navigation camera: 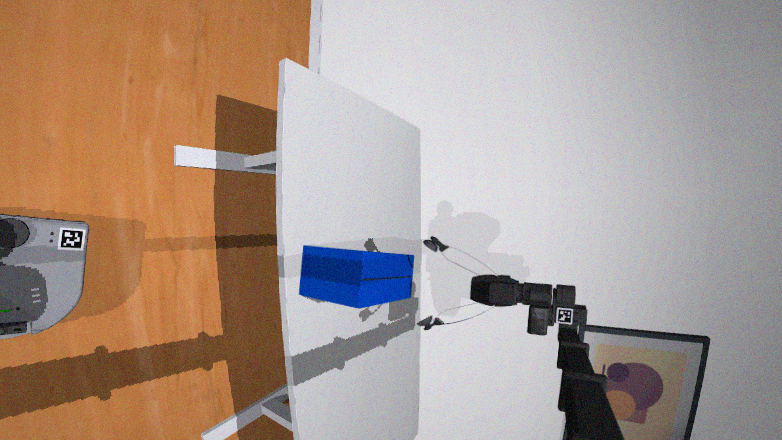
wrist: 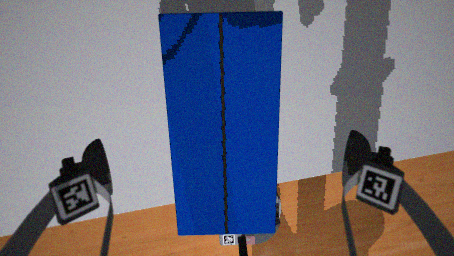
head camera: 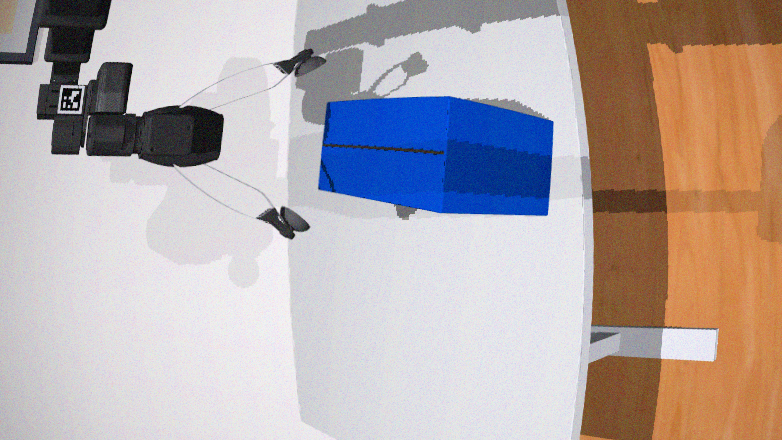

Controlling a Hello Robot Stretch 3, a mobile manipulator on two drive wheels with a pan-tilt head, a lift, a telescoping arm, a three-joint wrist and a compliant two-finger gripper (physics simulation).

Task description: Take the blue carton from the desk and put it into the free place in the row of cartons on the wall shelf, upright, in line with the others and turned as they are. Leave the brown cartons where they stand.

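Pixels of known places: gripper, fingertip midpoint: [navigation camera: 420, 282] [head camera: 314, 141]; robot's base, link origin: [navigation camera: 11, 231].
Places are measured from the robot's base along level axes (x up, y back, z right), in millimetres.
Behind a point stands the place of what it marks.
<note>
The blue carton [head camera: 404, 125] {x 900, y 45, z 577 mm} [navigation camera: 333, 284] {x 827, y 36, z 506 mm} [wrist: 195, 125] stands on the white desk [head camera: 426, 328] {x 720, y -237, z 725 mm} [navigation camera: 349, 164] {x 720, y -285, z 659 mm} [wrist: 65, 110], with a dark seam line along its top. My gripper [head camera: 296, 142] {x 975, y 22, z 641 mm} [navigation camera: 432, 283] {x 975, y 22, z 641 mm} [wrist: 226, 154] {x 975, y 22, z 641 mm} is open and empty and points down, with its fingertips above the carton's top. In the wrist view the carton shows between the two fingers, apart from both, with a similar gap on each side. Its seam runs nearly straight up the picture. The wall shelf, its free place and the brown cartons do not show in these views.
A framed picture [head camera: 16, 58] {x 1432, y 211, z 1266 mm} [navigation camera: 702, 377] {x 1833, y 352, z 1289 mm} hangs on the wall near my arm [navigation camera: 587, 394] {x 1298, y 86, z 353 mm}. My wheeled base [navigation camera: 60, 290] {x 160, y 144, z 116 mm} stands on the wooden floor [head camera: 727, 262] {x 1, y -137, z 447 mm} [navigation camera: 109, 109] {x 0, y -438, z 187 mm} [wrist: 415, 185] in front of the desk. White desk legs [head camera: 689, 344] [navigation camera: 194, 155] reach out beyond the front edge.
</note>
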